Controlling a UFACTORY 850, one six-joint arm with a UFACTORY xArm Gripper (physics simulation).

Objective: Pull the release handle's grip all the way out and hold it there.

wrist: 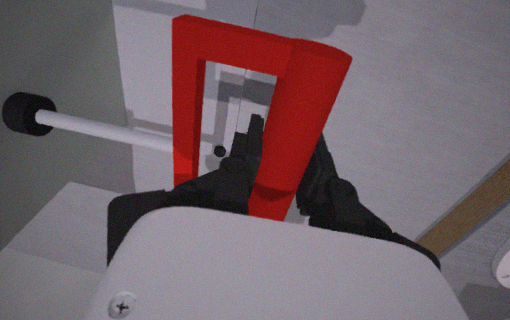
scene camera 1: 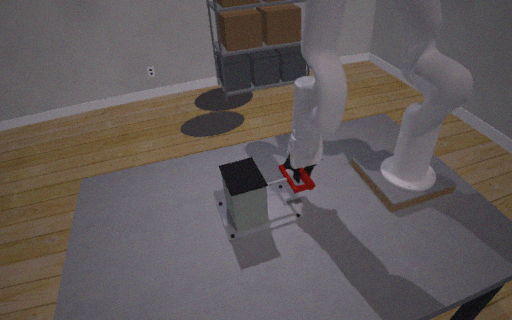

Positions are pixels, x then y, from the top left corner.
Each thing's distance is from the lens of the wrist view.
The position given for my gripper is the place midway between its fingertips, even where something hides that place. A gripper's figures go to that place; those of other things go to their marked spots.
my gripper [wrist: 279, 141]: 0.15 m
base plate [wrist: 144, 42]: 0.23 m
